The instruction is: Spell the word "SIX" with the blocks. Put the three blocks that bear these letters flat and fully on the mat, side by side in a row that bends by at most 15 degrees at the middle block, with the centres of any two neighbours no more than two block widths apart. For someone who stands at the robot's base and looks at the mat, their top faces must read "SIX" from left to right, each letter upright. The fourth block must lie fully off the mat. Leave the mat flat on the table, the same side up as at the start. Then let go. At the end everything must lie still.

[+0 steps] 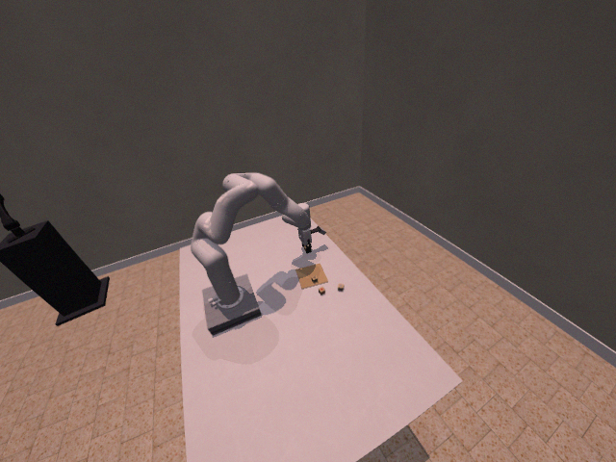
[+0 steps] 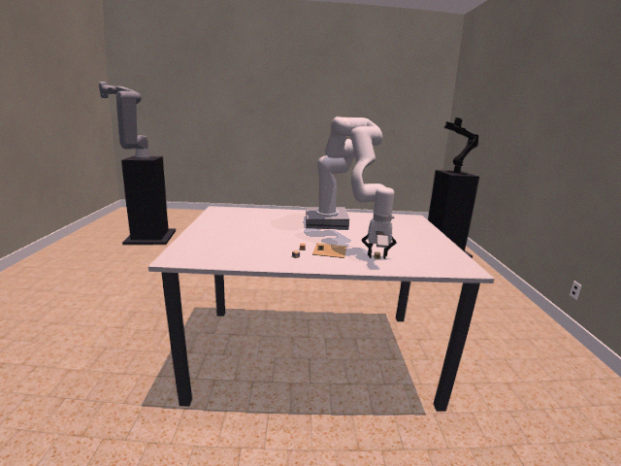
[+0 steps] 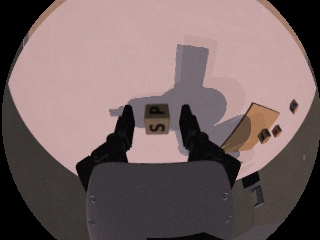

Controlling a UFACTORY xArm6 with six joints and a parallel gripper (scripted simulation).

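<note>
The tan mat lies 9 cm behind my hand, 19 cm to the right of it and 2 cm below it.
</note>
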